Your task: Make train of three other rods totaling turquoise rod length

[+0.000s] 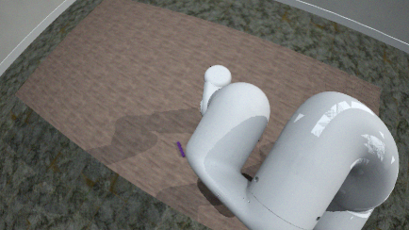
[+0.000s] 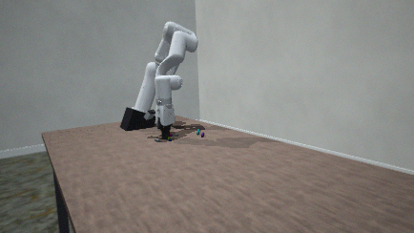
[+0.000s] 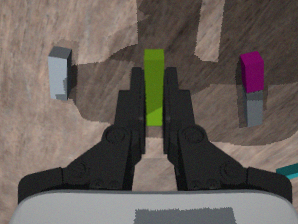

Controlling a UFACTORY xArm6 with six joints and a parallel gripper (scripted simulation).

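Now: hand 50 mm short of the blue rod and 20 mm above it. Also, from my hand: magenta rod 40 mm to the left, 40 mm behind, 20 mm below; then grey rod 60 mm to the left, 20 mm below, 20 mm behind; then lime rod 20 mm below.
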